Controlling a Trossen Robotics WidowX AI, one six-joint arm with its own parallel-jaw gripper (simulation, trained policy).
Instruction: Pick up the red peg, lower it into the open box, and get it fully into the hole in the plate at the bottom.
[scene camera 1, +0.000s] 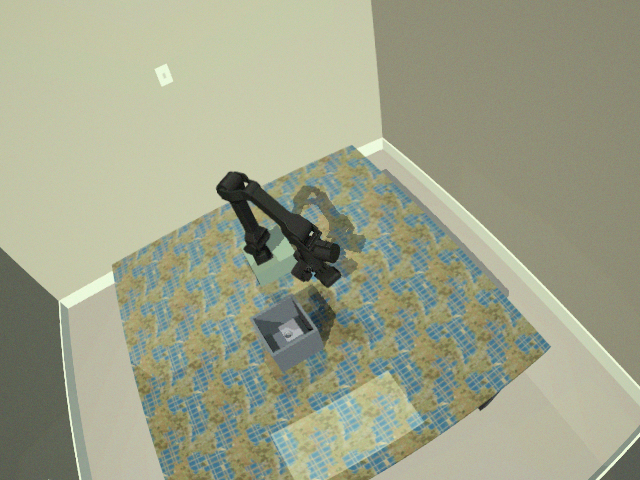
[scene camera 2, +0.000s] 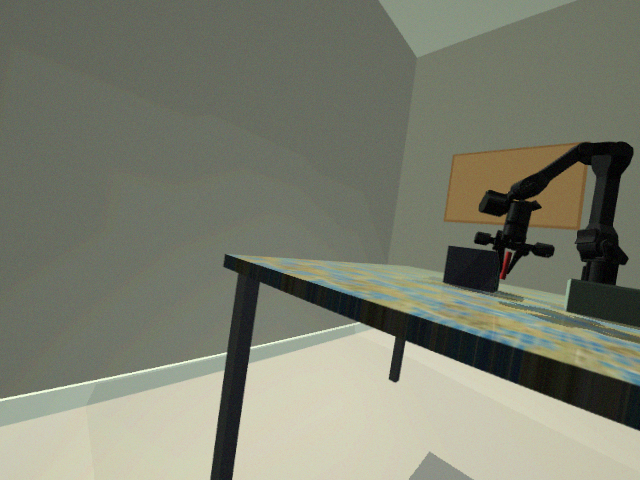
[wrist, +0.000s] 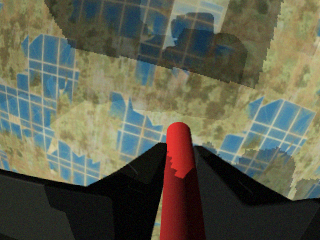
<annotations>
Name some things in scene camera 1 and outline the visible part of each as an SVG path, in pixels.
My gripper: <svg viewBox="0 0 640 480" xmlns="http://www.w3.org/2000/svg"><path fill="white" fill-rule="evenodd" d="M294 252L293 256L298 262L291 270L291 274L303 283L311 279L311 272L316 273L314 277L326 288L330 288L341 278L341 273L334 266L330 267L325 263L326 261L314 257L304 259L298 249Z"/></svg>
A grey box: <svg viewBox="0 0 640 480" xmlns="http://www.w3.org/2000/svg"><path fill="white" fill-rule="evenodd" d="M293 293L272 306L261 310L256 315L249 317L263 344L282 372L286 372L291 367L305 361L311 355L325 348L317 327L308 317ZM294 318L304 335L280 349L271 331Z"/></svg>
</annotations>
